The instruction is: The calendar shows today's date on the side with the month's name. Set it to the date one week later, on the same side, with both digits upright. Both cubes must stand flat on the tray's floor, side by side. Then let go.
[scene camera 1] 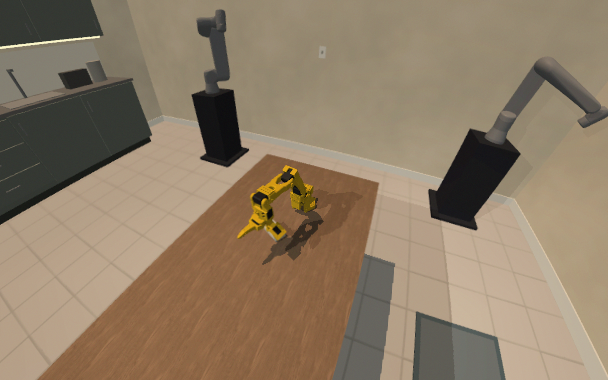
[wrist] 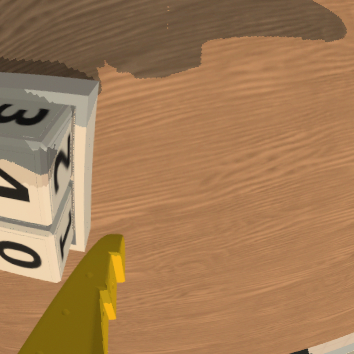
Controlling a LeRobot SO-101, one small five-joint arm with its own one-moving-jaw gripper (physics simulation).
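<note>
The calendar's pale tray (wrist: 86, 175) is at the left edge of the wrist view, cut off by it. Two white cubes stand side by side at it with a narrow gap. One cube (wrist: 25, 207) shows a 4, a shaded 3 and a 2; the other cube (wrist: 47, 267) shows a 0 and a 1. The 2 and 1 face the tray's long strip. No month name shows. My gripper (scene camera 1: 260, 237) is fully open and empty; its notched jaw (wrist: 95, 290) is beside the 0 cube, and the other jaw is out of the wrist view. In the scene view the arm mostly hides the calendar (scene camera 1: 270, 233).
The calendar is on a long wooden table (scene camera 1: 215, 305). My arm's base (scene camera 1: 303, 201) stands toward the table's far end. The arm's shadow (wrist: 165, 45) covers the top of the wrist view. Two grey arms on black pedestals (scene camera 1: 220, 125) (scene camera 1: 475, 175) stand on the floor beyond the table.
</note>
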